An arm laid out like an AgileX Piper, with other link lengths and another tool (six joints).
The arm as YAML. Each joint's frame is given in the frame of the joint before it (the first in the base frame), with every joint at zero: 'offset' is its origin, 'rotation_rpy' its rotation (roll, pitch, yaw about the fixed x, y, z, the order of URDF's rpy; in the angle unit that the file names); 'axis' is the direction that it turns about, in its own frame. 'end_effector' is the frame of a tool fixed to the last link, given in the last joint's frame.
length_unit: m
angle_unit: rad
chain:
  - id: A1
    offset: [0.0, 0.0, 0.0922]
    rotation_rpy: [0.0, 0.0, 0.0]
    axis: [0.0, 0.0, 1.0]
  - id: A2
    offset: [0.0, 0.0, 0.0]
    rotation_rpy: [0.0, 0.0, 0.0]
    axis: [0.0, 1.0, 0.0]
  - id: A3
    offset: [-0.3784, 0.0, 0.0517]
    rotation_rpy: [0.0, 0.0, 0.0]
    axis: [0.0, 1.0, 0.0]
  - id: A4
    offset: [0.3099, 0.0, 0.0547]
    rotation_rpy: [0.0, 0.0, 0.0]
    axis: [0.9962, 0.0, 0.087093]
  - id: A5
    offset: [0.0, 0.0, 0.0]
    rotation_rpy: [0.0, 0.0, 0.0]
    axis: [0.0, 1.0, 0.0]
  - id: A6
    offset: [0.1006, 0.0, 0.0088]
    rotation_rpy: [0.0, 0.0, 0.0]
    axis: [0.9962, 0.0, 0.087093]
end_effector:
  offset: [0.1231, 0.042, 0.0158]
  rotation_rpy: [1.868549, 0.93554, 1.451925]
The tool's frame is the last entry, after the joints.
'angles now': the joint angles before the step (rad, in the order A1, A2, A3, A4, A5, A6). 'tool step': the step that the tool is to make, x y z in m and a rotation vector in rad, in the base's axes. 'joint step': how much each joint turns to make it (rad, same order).
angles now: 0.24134, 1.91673, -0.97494, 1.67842, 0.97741, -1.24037
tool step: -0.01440, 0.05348, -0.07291, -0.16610, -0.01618, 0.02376
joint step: 0.15424, 0.09313, -0.00237, 0.06970, -0.19901, -0.10750
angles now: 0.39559, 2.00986, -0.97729, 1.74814, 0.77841, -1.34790
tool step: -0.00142, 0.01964, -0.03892, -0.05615, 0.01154, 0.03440
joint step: 0.04411, 0.08302, -0.04095, -0.00126, -0.04167, -0.02376
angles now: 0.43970, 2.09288, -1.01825, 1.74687, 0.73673, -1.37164
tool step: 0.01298, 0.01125, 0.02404, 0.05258, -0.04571, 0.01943
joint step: 0.00000, 0.00116, -0.06009, -0.00102, 0.03449, 0.00179
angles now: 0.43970, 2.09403, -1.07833, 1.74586, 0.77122, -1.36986
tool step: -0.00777, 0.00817, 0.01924, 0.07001, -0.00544, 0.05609
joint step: 0.00001, 0.00000, -0.01882, -0.00610, 0.08404, -0.00214
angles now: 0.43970, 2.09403, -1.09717, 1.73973, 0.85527, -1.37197
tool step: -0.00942, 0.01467, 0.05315, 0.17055, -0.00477, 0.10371
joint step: 0.00001, 0.00000, -0.06731, 0.00243, 0.18236, 0.02633
